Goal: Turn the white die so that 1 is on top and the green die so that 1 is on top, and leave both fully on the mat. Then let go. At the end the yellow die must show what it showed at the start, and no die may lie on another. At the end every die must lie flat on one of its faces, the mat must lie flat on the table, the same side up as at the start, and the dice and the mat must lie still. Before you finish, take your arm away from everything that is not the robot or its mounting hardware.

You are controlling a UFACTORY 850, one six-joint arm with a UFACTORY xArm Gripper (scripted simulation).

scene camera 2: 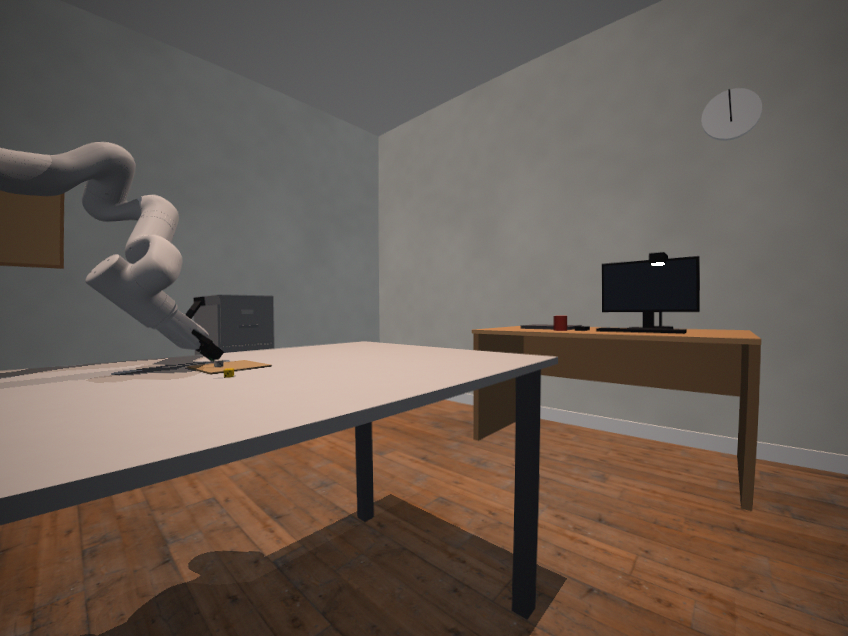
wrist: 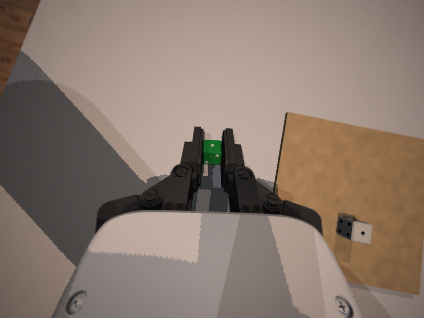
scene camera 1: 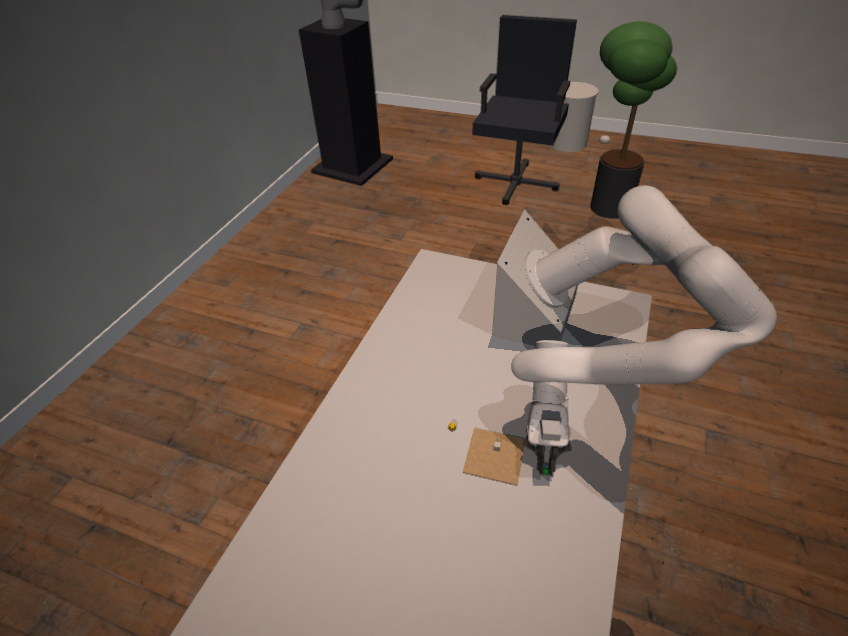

Labels:
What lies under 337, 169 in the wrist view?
A mat.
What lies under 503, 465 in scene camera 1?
A mat.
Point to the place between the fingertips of my gripper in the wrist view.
212, 141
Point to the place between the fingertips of my gripper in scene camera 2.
At 217, 356

